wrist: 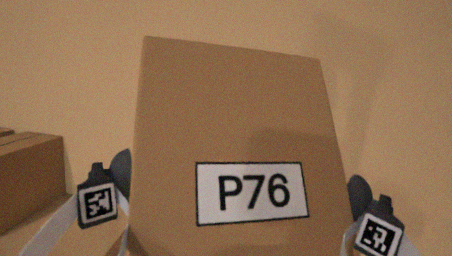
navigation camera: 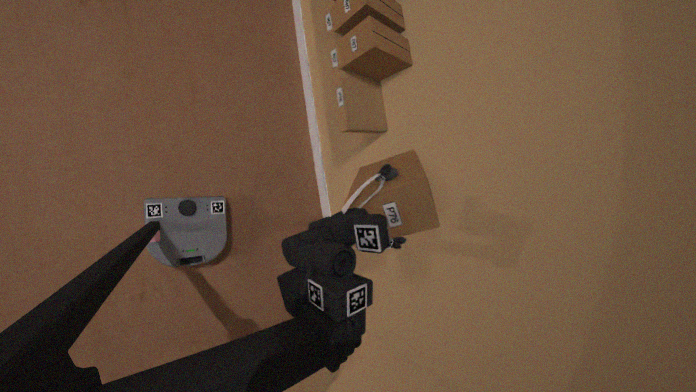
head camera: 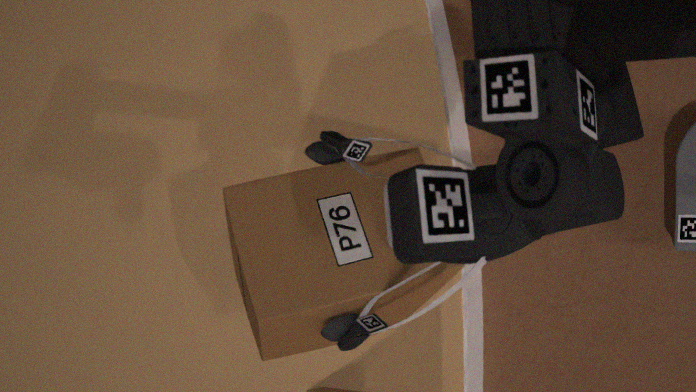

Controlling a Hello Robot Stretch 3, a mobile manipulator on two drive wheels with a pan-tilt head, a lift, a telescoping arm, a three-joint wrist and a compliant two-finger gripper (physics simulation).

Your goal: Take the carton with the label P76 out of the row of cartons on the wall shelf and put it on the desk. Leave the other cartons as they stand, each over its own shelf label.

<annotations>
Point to my gripper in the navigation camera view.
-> At 398, 206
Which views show the P76 carton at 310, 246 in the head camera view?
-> The wrist view, the navigation camera view and the head camera view: all of them.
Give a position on a P76 carton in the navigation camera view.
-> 406, 201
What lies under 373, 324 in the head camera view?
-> My gripper.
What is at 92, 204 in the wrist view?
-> My gripper.
</annotations>
